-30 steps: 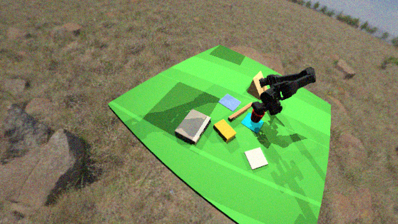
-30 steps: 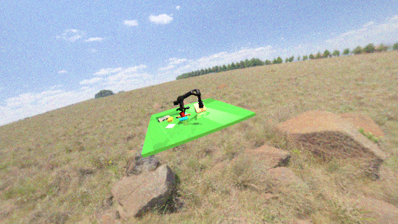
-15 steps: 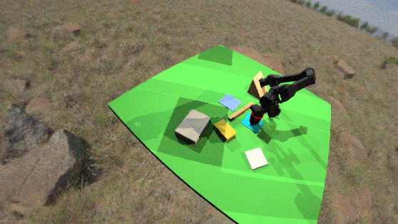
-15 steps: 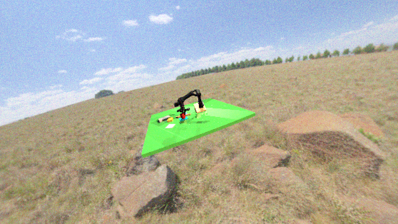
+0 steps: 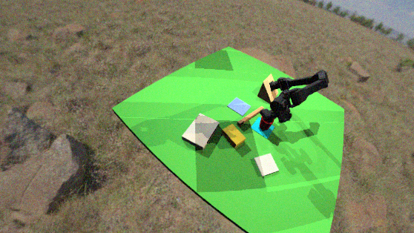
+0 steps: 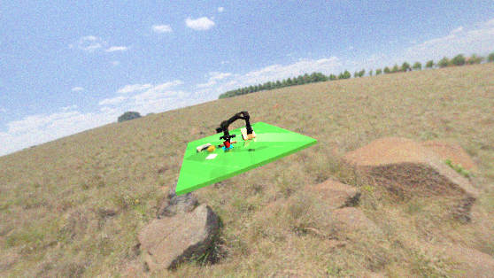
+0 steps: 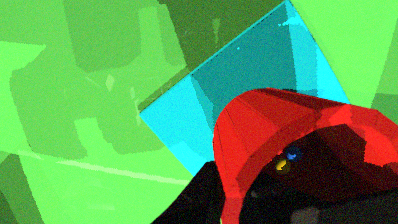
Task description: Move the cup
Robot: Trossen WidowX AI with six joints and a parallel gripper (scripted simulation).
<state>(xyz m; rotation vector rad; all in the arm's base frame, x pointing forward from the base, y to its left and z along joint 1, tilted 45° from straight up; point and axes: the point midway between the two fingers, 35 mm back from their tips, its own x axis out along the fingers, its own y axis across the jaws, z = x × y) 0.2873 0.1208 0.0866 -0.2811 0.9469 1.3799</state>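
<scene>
The red cup is 30 mm ahead of my gripper tip and 20 mm to the right of it. From my gripper tip the other things lie so: wooden stick 20 mm ahead, 110 mm to the right, 40 mm below; bright cyan pad 30 mm ahead, 10 mm to the right, 50 mm below; pale blue pad 10 mm ahead, 210 mm to the right, 50 mm below.
</scene>
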